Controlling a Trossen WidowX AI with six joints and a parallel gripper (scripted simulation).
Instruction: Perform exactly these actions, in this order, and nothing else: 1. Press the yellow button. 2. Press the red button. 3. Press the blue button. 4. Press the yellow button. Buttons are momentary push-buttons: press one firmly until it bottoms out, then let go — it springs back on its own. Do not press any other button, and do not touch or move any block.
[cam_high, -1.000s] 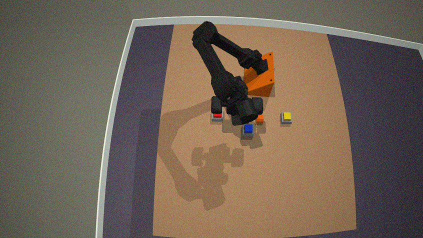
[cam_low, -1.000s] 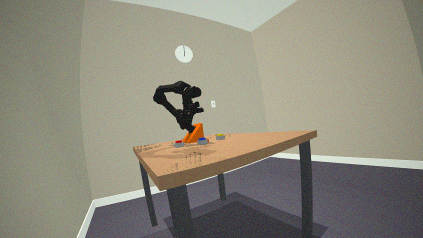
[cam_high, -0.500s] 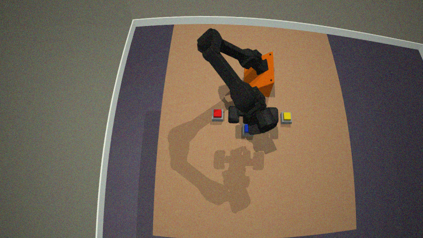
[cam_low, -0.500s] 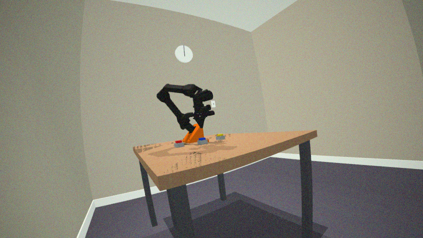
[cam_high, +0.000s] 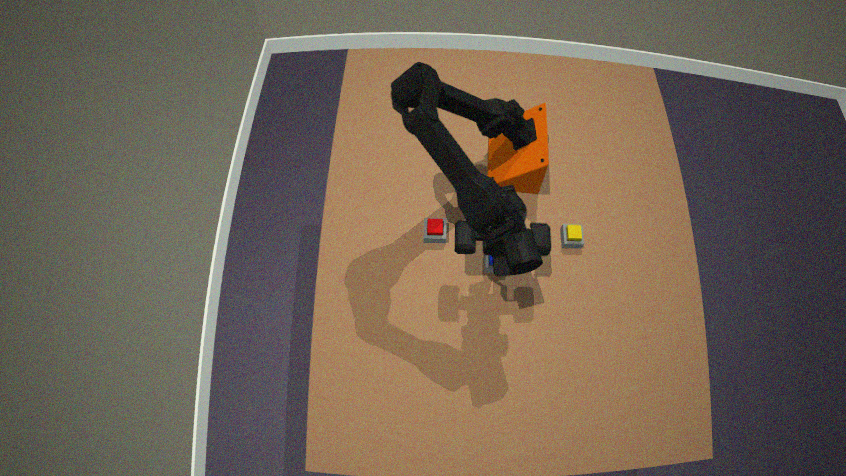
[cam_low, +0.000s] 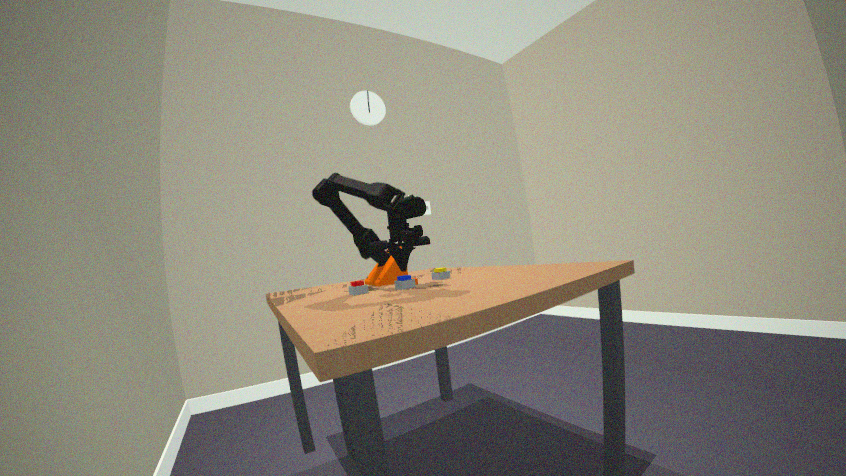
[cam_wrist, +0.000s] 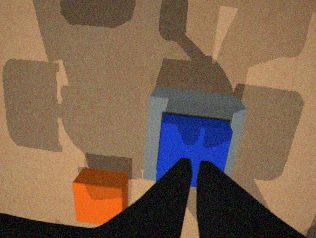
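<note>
Right now my gripper tip is 2 cm above the blue button. The rest, counted from my gripper tip: yellow button 18 cm to the left, 6 cm behind, 2 cm below; red button 13 cm to the right, 7 cm behind, 2 cm below; small orange block 5 cm to the left, 5 cm behind, 4 cm below.
</note>
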